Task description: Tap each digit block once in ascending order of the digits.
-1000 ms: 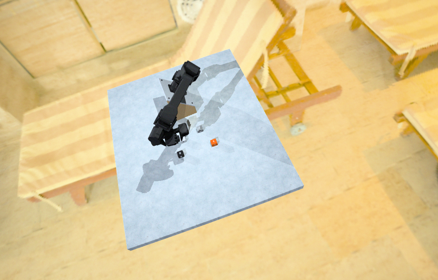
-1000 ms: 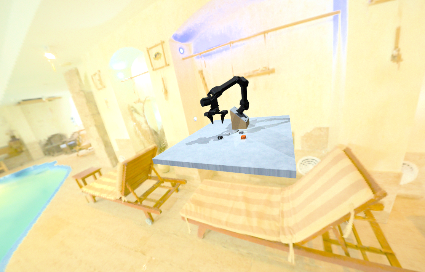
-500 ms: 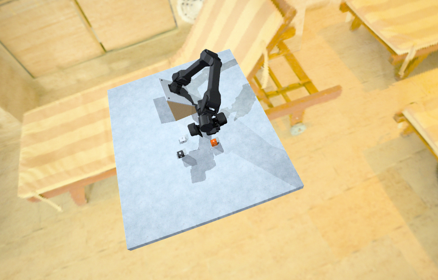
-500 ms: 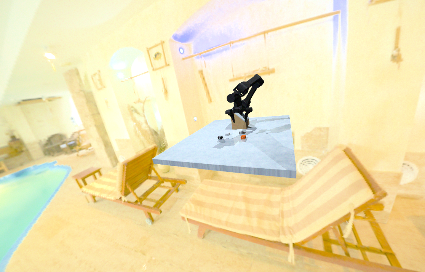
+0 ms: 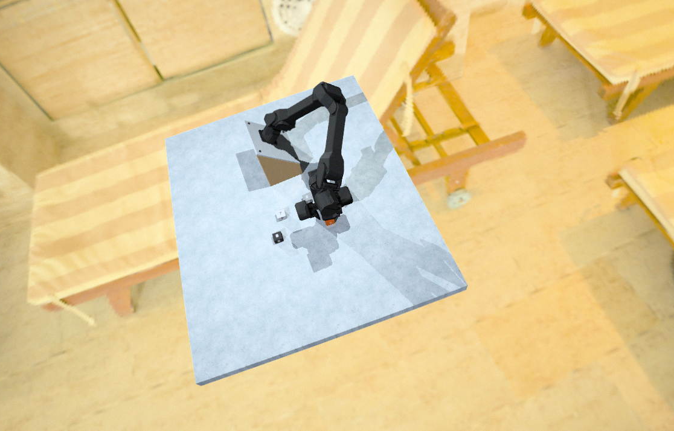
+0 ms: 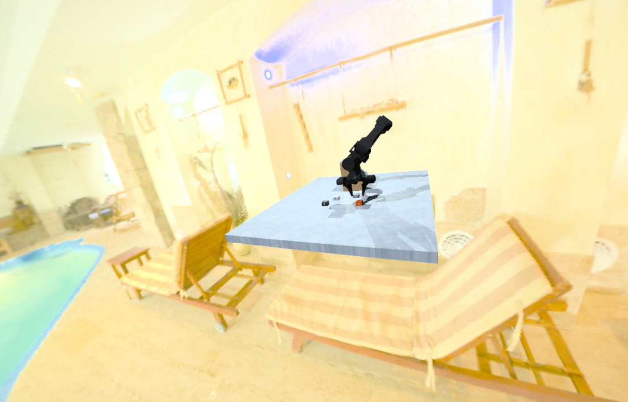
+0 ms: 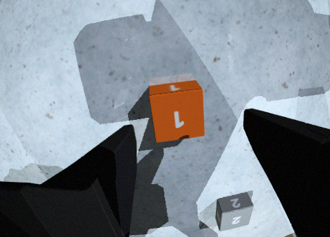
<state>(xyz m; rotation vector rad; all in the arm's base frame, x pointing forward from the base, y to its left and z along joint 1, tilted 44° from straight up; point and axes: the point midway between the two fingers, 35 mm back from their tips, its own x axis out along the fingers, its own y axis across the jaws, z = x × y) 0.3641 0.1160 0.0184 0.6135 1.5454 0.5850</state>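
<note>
Now: gripper tip 4 cm above the orange block and 1 cm past it. The rest, counted from my gripper tip: white block: 15 cm to the right, 10 cm behind, 4 cm below; then grey block: 13 cm behind, 4 cm to the right, 4 cm below; then black block: 19 cm to the right, 4 cm below, 2 cm behind.
</note>
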